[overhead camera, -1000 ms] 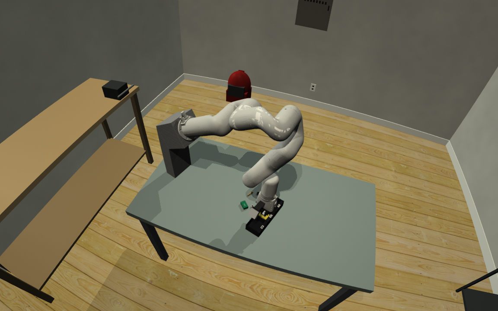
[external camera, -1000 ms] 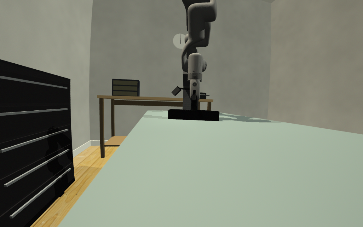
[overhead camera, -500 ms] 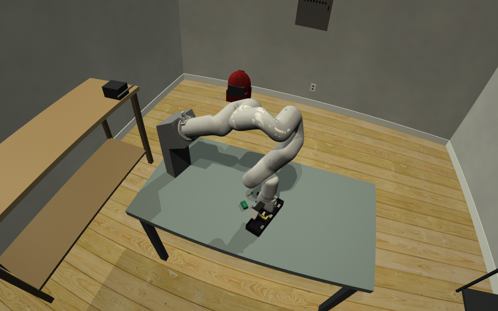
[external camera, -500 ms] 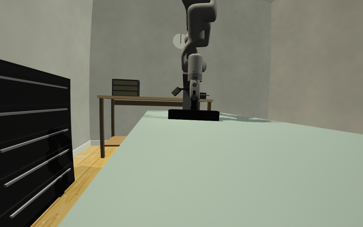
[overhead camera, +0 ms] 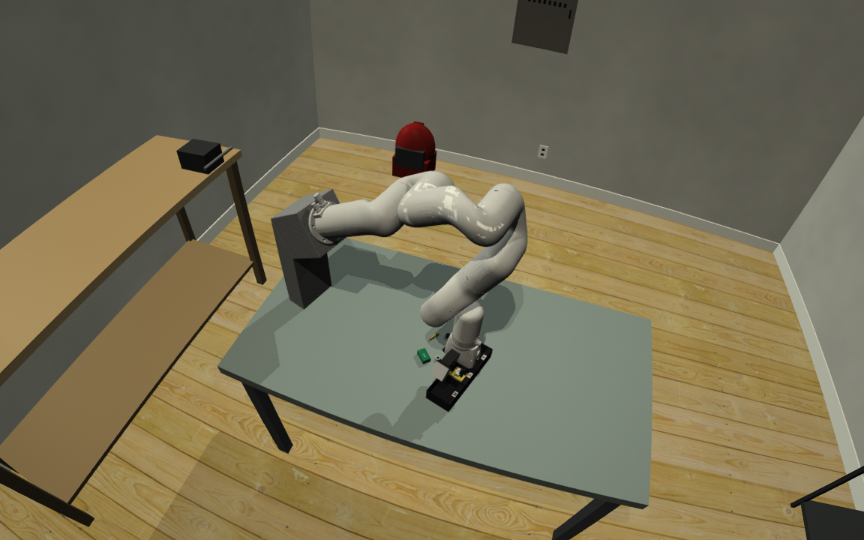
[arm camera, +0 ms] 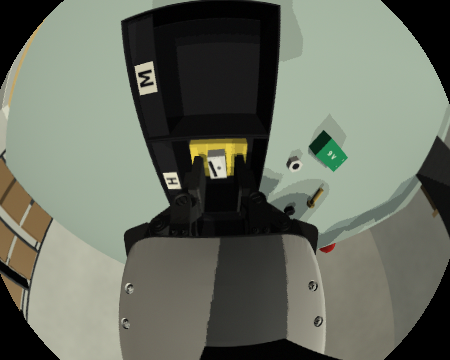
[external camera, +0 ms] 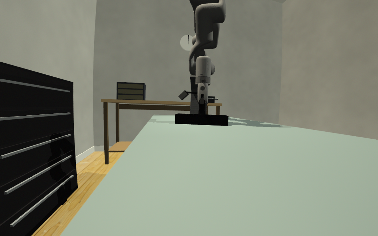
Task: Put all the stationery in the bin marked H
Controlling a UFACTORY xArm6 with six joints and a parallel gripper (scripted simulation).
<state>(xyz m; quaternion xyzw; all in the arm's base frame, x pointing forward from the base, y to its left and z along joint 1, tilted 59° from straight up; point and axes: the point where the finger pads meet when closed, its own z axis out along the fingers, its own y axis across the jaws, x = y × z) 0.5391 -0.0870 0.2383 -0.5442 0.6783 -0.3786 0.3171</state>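
Now: hand 2 cm above the small white piece. From my hand the other things lie so: bin rack (1 cm ahead, 2 cm below); then yellow block (4 cm below); then white ring (7 cm behind, 5 cm to the left, 4 cm below).
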